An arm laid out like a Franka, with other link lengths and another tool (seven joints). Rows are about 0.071 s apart.
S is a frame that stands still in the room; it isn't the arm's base.
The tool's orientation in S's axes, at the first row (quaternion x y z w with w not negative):
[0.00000 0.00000 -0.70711 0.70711]
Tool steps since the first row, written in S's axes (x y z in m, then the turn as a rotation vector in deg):
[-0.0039 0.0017 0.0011 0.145 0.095 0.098]
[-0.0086 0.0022 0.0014 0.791 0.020 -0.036]
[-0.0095 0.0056 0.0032 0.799 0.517 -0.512]
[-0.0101 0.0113 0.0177 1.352 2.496 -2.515]
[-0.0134 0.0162 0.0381 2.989 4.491 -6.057]
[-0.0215 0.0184 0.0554 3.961 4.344 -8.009]
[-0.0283 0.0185 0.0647 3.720 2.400 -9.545]
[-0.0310 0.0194 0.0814 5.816 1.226 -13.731]
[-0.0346 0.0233 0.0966 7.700 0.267 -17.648]
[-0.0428 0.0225 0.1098 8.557 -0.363 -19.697]
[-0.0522 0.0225 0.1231 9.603 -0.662 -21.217]
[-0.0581 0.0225 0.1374 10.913 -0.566 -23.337]
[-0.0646 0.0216 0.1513 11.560 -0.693 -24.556]
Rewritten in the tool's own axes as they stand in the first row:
[-0.0017 -0.0039 0.0011 -0.095 0.145 0.098]
[-0.0022 -0.0086 0.0014 -0.020 0.791 -0.036]
[-0.0056 -0.0095 0.0032 -0.517 0.799 -0.512]
[-0.0113 -0.0101 0.0177 -2.496 1.352 -2.515]
[-0.0162 -0.0134 0.0381 -4.491 2.989 -6.057]
[-0.0184 -0.0215 0.0554 -4.344 3.961 -8.009]
[-0.0185 -0.0283 0.0647 -2.400 3.720 -9.545]
[-0.0194 -0.0310 0.0814 -1.226 5.816 -13.731]
[-0.0233 -0.0346 0.0966 -0.267 7.700 -17.648]
[-0.0225 -0.0428 0.1098 0.363 8.557 -19.697]
[-0.0225 -0.0522 0.1231 0.662 9.603 -21.217]
[-0.0225 -0.0581 0.1374 0.566 10.913 -23.337]
[-0.0216 -0.0646 0.1513 0.693 11.560 -24.556]

